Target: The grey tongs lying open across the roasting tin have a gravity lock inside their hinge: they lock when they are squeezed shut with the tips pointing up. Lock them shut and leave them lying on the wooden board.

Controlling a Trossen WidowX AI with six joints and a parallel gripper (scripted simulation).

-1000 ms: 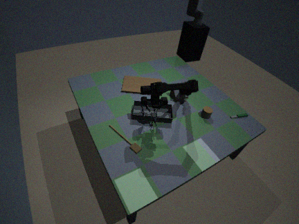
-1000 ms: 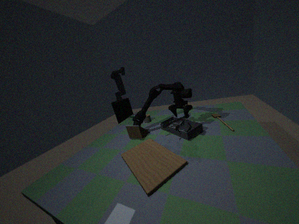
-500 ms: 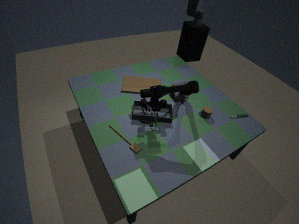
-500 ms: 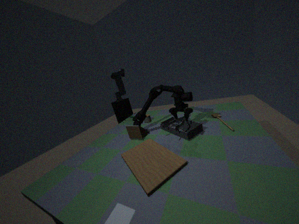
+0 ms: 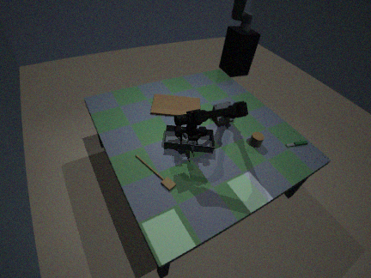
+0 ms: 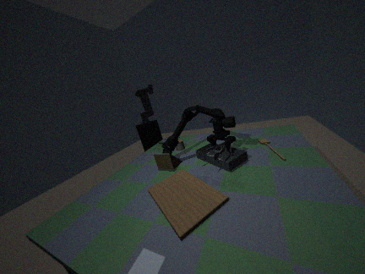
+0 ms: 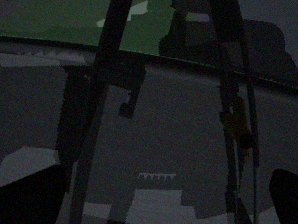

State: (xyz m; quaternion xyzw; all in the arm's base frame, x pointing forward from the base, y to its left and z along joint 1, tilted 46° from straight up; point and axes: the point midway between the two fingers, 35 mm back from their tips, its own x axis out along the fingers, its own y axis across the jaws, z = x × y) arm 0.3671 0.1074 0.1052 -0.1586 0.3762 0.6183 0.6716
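The roasting tin is 2 cm behind my gripper tip, 3 cm to the right of it and 1 cm below it. From my gripper tip the other things lie so: wooden board: 8 cm behind, 39 cm to the right, 3 cm below; then small brown cylinder: 44 cm behind, 13 cm to the left, 1 cm below.
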